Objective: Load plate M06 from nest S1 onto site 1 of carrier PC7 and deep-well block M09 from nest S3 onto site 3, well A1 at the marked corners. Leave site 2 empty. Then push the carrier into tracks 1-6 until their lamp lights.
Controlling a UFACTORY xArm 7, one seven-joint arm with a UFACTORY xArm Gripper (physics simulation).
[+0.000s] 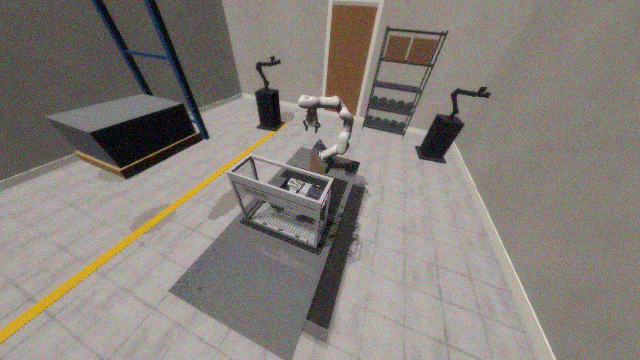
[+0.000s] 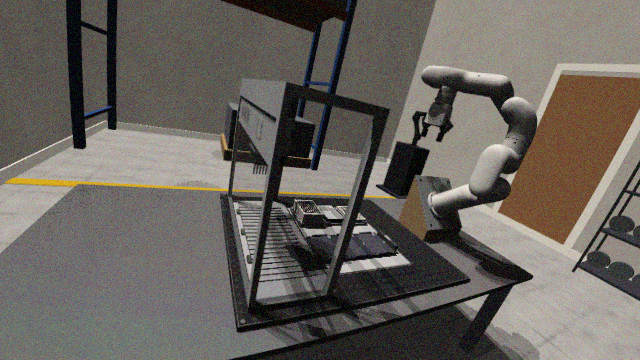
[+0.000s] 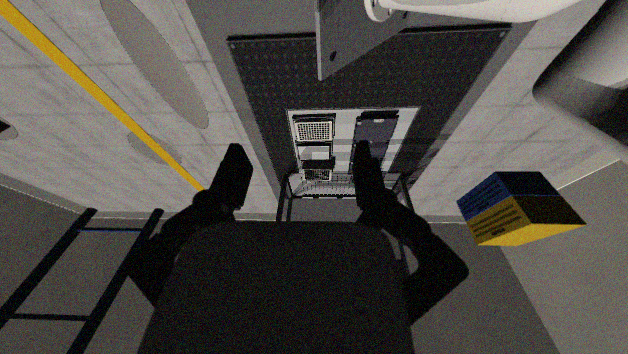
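Pixels of known places: gripper, fingertip midpoint: [image 1: 311, 131] [image 2: 430, 139] [image 3: 300, 154]; arm's base at its link origin: [image 1: 322, 156] [image 2: 436, 204].
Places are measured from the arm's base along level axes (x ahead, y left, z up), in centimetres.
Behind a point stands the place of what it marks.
My gripper [image 1: 312, 129] @(y -11.5, x 6.0, z 28.2 cm) [image 2: 433, 136] @(y -11.5, x 6.0, z 28.2 cm) [image 3: 300, 154] @(y -11.5, x 6.0, z 28.2 cm) is open and empty, high above the table on the arm-base side. A low gridded plate [image 2: 351, 213] [image 3: 314, 131] sits in the nest row's end nearest the arm base. A taller gridded block [image 2: 308, 214] @(y -13.6, x 61.1, z -8.2 cm) [image 3: 318, 174] @(y -18.8, x 57.9, z -8.4 cm) sits at the end nearest the enclosure. A pale flat item [image 2: 329, 213] @(y -17.6, x 47.9, z -10.8 cm) [image 3: 316, 152] @(y -17.9, x 46.5, z -10.8 cm) lies between them. The dark blue carrier [image 2: 350, 246] @(y 3.2, x 52.0, z -12.4 cm) [image 3: 381, 129] @(y 6.0, x 39.9, z -12.3 cm) lies beside the row, with no labware visible on it. The slatted track deck [image 1: 280, 225] [image 2: 287, 270] is under the enclosure. Labels, A1 marks and lamp are unreadable.
The enclosure's frame [image 1: 280, 192] @(y -5.5, x 89.5, z 32.8 cm) [image 2: 262, 107] @(y 3.1, x 90.6, z 28.9 cm) stands over the tracks, with posts and a front panel. The wedge-shaped arm mount [image 2: 425, 200] @(y -2.1, x 7.4, z 1.6 cm) [image 3: 350, 45] @(y -5.8, x 7.0, z 5.8 cm) stands behind the nests. Two black pedestals [image 1: 269, 107] [image 1: 441, 137] with small arms stand farther back on the floor.
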